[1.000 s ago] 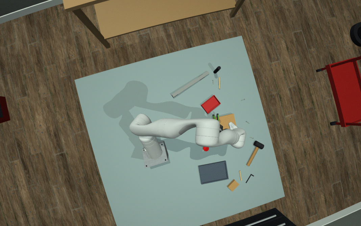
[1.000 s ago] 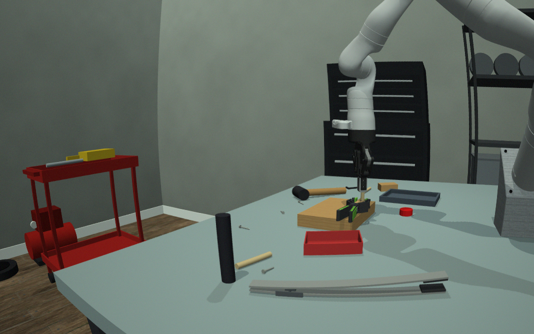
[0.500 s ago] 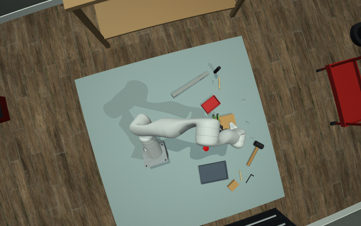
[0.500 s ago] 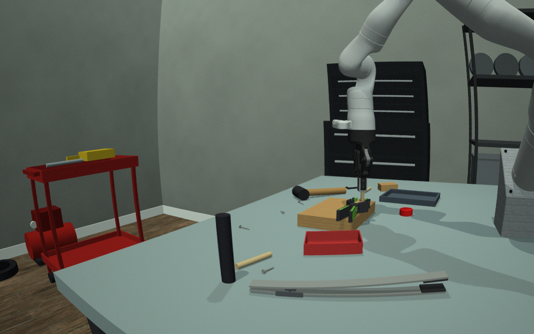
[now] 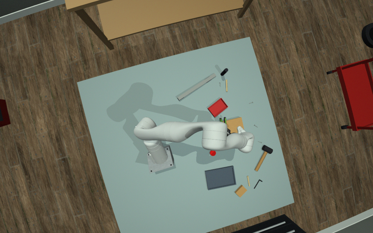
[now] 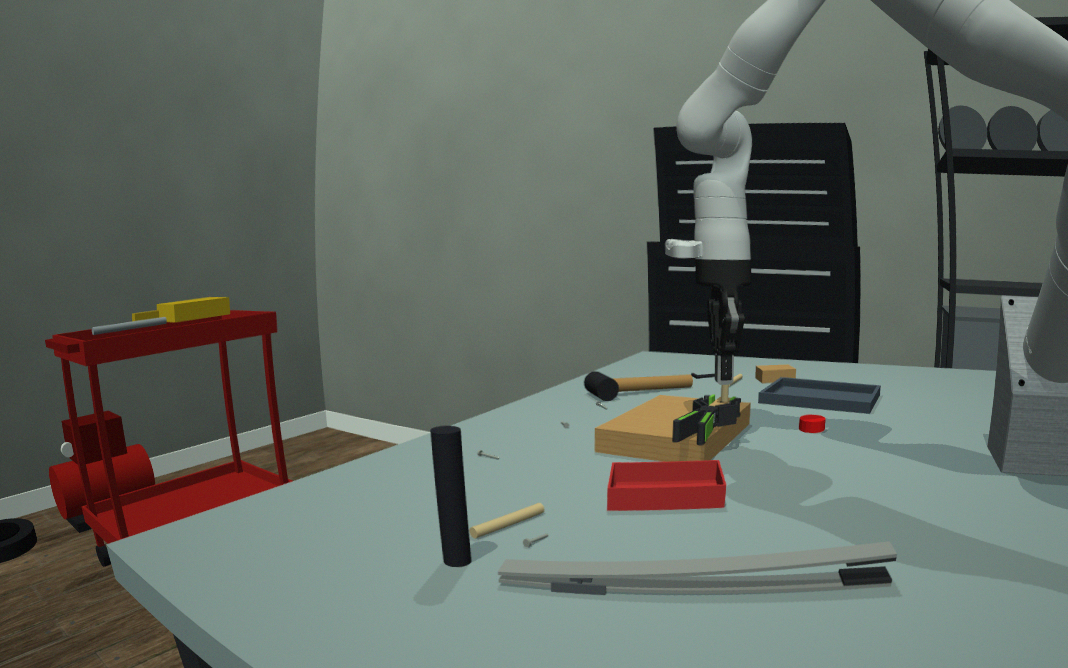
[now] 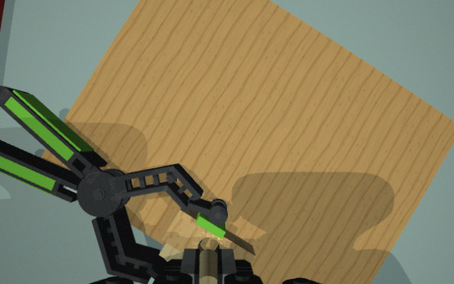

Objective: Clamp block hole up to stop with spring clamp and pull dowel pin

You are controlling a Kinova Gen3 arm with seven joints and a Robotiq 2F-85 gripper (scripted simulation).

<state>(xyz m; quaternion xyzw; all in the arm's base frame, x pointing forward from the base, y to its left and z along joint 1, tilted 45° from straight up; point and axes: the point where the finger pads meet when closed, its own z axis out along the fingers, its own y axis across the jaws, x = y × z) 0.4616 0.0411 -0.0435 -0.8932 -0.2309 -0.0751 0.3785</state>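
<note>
My gripper is now 2 cm above the dowel pin. The rest, counted from my hand: red puck (12 cm behind, 9 cm to the right, 9 cm below); then small wooden block (6 cm below); then wooden bench board (6 cm ahead, 7 cm below).
</note>
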